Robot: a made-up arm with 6 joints. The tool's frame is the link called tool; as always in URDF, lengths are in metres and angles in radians.
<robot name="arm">
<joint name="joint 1" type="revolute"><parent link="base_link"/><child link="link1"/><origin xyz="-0.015 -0.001 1.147"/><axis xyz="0 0 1"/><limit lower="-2.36" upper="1.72"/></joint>
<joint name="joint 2" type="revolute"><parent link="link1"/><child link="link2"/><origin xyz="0.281 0.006 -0.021" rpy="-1.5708 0 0"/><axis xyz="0 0 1"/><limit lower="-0.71" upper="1.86"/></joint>
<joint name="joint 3" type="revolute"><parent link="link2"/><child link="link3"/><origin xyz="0.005 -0.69 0.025" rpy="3.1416 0 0"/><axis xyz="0 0 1"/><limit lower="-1.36" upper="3.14"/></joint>
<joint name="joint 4" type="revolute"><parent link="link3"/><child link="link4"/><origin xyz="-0.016 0.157 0.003" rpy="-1.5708 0 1.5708"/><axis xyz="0 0 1"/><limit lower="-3.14" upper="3.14"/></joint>
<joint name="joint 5" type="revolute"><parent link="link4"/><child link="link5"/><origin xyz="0.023 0.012 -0.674" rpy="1.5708 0 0"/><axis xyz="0 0 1"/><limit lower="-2.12" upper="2.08"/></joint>
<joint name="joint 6" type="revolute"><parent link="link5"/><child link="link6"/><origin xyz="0.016 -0.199 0.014" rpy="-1.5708 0 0"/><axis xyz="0 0 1"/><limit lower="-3.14" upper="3.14"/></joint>
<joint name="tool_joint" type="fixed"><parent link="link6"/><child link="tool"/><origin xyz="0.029 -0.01 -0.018" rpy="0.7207 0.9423 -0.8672"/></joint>
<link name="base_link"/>
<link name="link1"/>
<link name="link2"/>
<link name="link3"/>
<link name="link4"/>
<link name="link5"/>
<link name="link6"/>
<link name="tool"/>
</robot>
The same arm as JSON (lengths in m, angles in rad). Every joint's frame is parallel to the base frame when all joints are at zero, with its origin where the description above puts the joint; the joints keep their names.
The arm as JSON. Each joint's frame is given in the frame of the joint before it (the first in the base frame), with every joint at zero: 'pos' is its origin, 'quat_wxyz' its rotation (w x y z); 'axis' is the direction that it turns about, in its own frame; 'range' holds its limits. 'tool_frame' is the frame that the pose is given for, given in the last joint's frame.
{
  "length_unit": "m",
  "angle_unit": "rad",
  "joints": [
    {
      "joint": "joint 1",
      "pos": [
        -0.015,
        -0.001,
        1.147
      ],
      "quat_wxyz": [
        1.0,
        0.0,
        0.0,
        0.0
      ],
      "axis": [
        0.0,
        0.0,
        1.0
      ],
      "range": [
        -2.36,
        1.72
      ]
    },
    {
      "joint": "joint 2",
      "pos": [
        0.281,
        0.006,
        -0.021
      ],
      "quat_wxyz": [
        1.0,
        0.0,
        0.0,
        0.0
      ],
      "axis": [
        0.0,
        1.0,
        0.0
      ],
      "range": [
        -0.71,
        1.86
      ]
    },
    {
      "joint": "joint 3",
      "pos": [
        0.005,
        0.025,
        0.69
      ],
      "quat_wxyz": [
        1.0,
        0.0,
        0.0,
        0.0
      ],
      "axis": [
        0.0,
        -1.0,
        0.0
      ],
      "range": [
        -1.36,
        3.14
      ]
    },
    {
      "joint": "joint 4",
      "pos": [
        -0.016,
        -0.003,
        0.157
      ],
      "quat_wxyz": [
        1.0,
        0.0,
        0.0,
        0.0
      ],
      "axis": [
        -1.0,
        0.0,
        0.0
      ],
      "range": [
        -3.14,
        3.14
      ]
    },
    {
      "joint": "joint 5",
      "pos": [
        0.674,
        0.012,
        0.023
      ],
      "quat_wxyz": [
        1.0,
        0.0,
        0.0,
        0.0
      ],
      "axis": [
        0.0,
        -1.0,
        0.0
      ],
      "range": [
        -2.12,
        2.08
      ]
    },
    {
      "joint": "joint 6",
      "pos": [
        0.199,
        -0.014,
        0.016
      ],
      "quat_wxyz": [
        1.0,
        0.0,
        0.0,
        0.0
      ],
      "axis": [
        -1.0,
        0.0,
        0.0
      ],
      "range": [
        -3.14,
        3.14
      ]
    }
  ],
  "tool_frame": {
    "pos": [
      0.018,
      -0.01,
      0.029
    ],
    "quat_wxyz": [
      0.666702,
      0.678206,
      -0.308275,
      -0.022622
    ]
  }
}

